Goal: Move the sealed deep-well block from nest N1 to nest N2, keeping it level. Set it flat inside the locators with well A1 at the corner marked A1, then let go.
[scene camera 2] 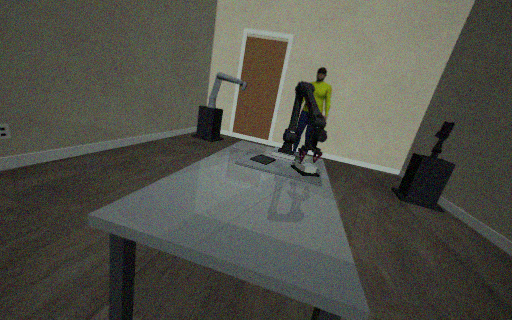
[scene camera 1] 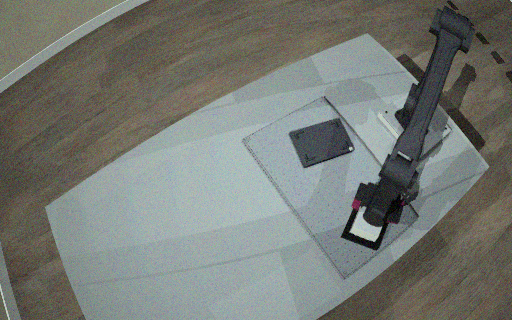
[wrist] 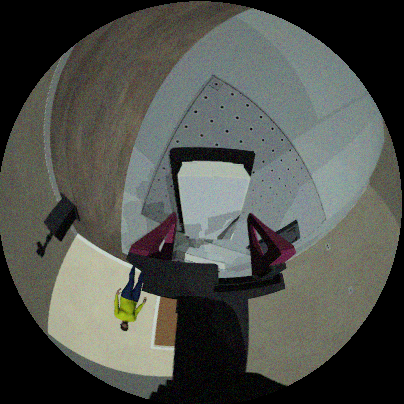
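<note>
The sealed deep-well block, white and pale on top, sits in the black-framed nest N1. It looks flat there. My gripper is open and empty. It hangs over the block's arm-side part, with one magenta finger towards either side; the exact height gap is unclear. Nest N2 is a dark flat plate with corner locators and a small white mark at one corner. The arm hides part of the block in scene camera 1. The well A1 cannot be made out.
Both nests stand on a perforated grey board on the pale table. N1 is near one long table edge. My arm's base is at the table's far end. A person and two pedestals stand beyond the table.
</note>
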